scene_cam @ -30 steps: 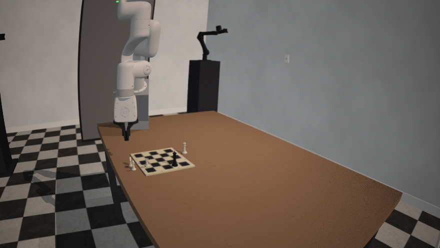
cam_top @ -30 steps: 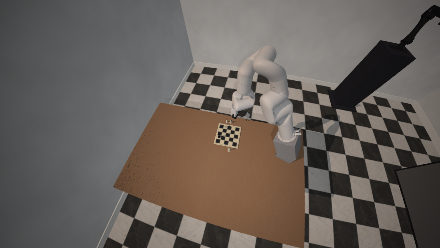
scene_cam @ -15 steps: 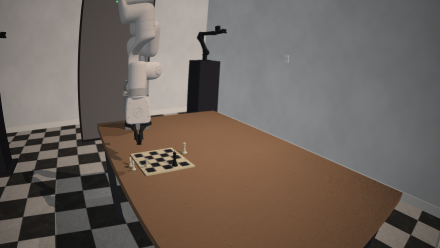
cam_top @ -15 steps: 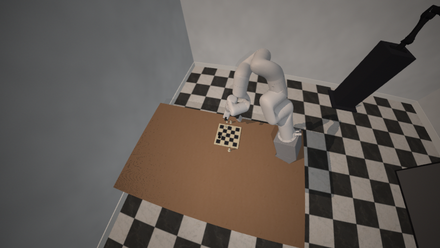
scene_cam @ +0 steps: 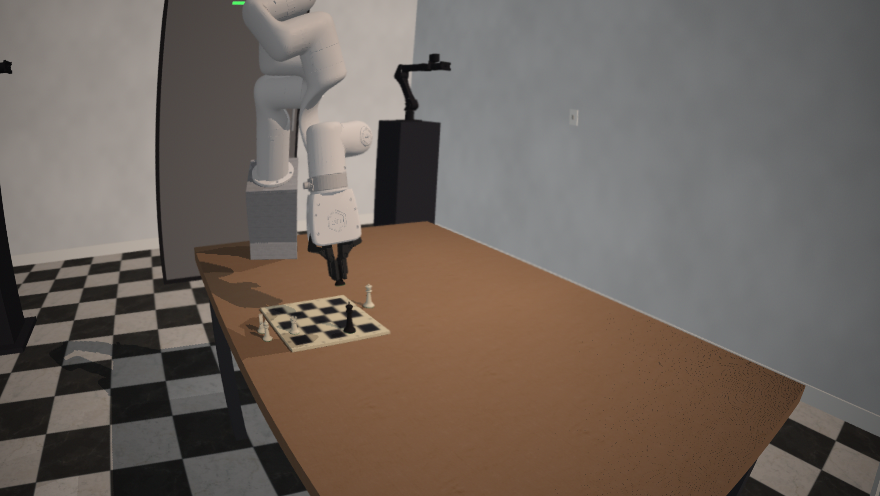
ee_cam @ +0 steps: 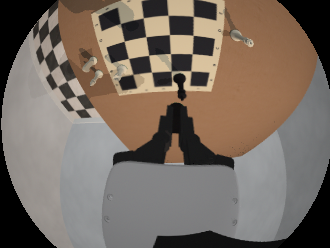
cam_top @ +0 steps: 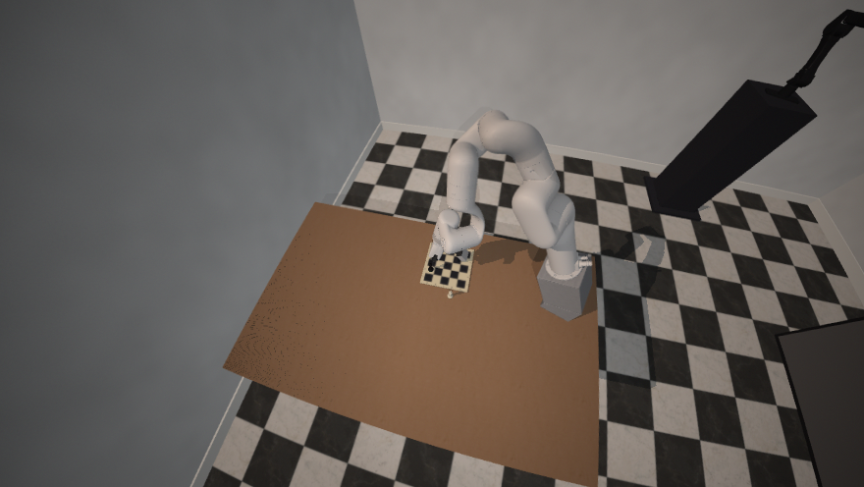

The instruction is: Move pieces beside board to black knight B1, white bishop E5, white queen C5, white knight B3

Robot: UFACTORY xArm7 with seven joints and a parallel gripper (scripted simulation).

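Right now the chessboard is 5 cm behind my hand, 2 cm to the right of it and 13 cm below it. Also, from my hand: black knight 2 cm below.
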